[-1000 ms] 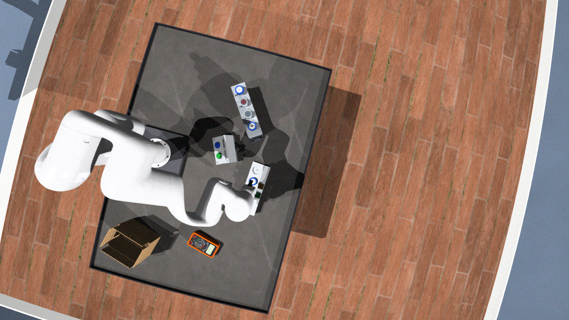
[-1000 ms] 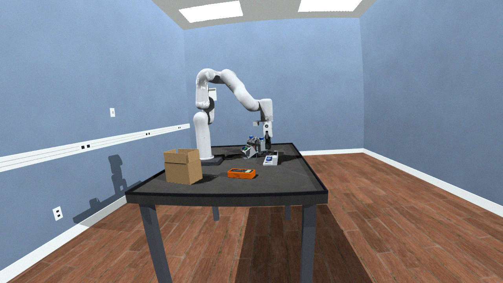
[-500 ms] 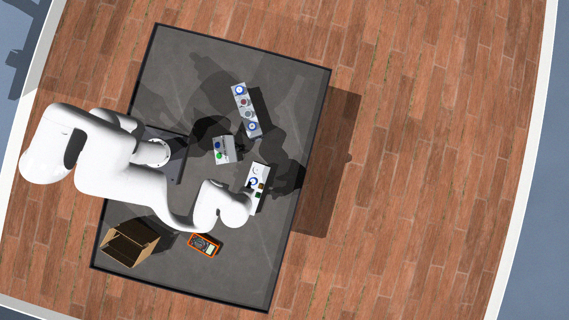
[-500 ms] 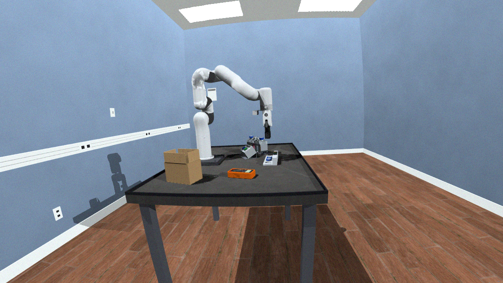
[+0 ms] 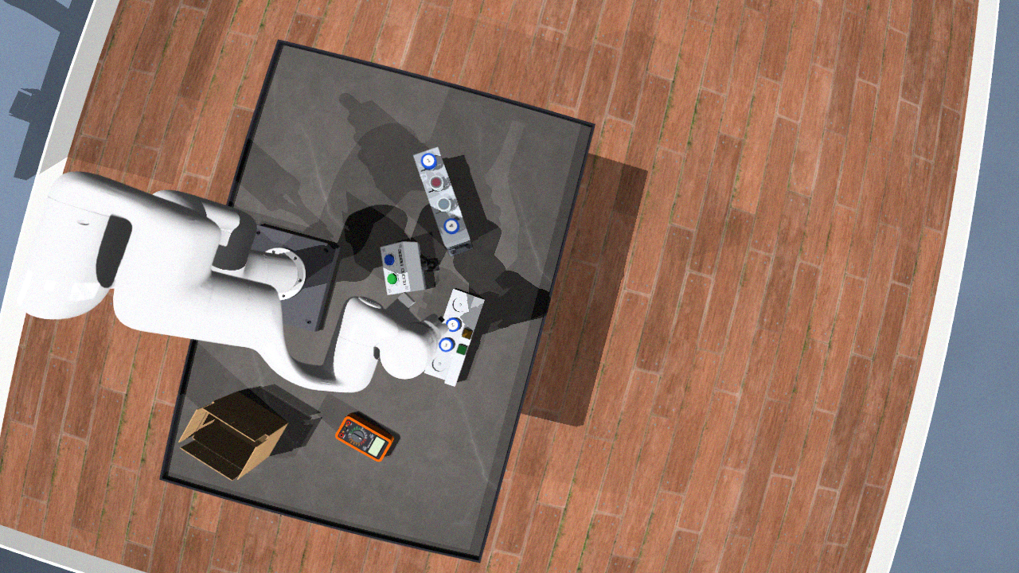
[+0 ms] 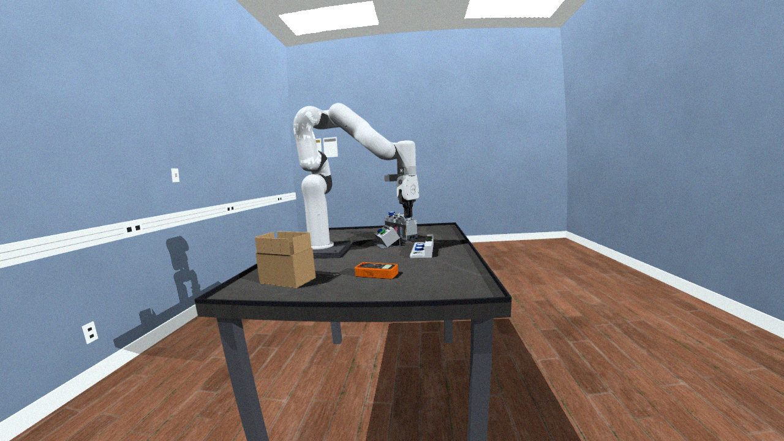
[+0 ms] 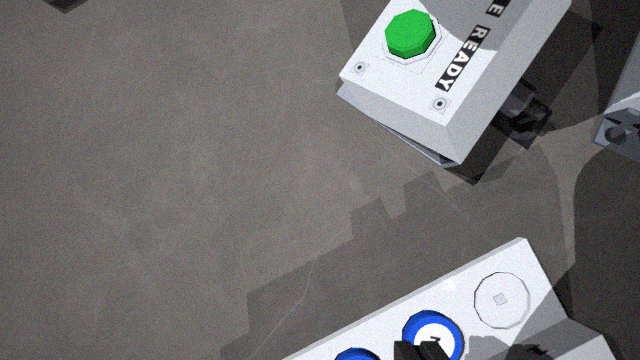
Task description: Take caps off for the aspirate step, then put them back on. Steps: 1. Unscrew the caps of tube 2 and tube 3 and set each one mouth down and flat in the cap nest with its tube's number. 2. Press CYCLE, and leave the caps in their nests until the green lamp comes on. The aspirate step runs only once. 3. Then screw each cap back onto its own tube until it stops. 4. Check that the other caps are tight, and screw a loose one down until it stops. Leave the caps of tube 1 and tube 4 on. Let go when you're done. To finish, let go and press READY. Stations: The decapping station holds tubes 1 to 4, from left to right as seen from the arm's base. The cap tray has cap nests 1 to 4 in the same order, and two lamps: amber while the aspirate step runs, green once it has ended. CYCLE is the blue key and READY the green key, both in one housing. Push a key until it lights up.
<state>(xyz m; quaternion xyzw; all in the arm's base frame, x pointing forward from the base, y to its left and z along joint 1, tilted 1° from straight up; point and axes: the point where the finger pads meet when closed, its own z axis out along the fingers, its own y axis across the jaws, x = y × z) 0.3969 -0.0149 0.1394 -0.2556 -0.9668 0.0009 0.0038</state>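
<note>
The green ready key lies 120 mm behind my hand, 90 mm to the left of it and 90 mm below it. Round my hand: blue cycle key: 140 mm behind, 130 mm to the left, 90 mm below; raised table edge: 260 mm ahead, 30 mm to the left, 150 mm below; key housing: 120 mm behind, 110 mm to the left, 110 mm below.
</note>
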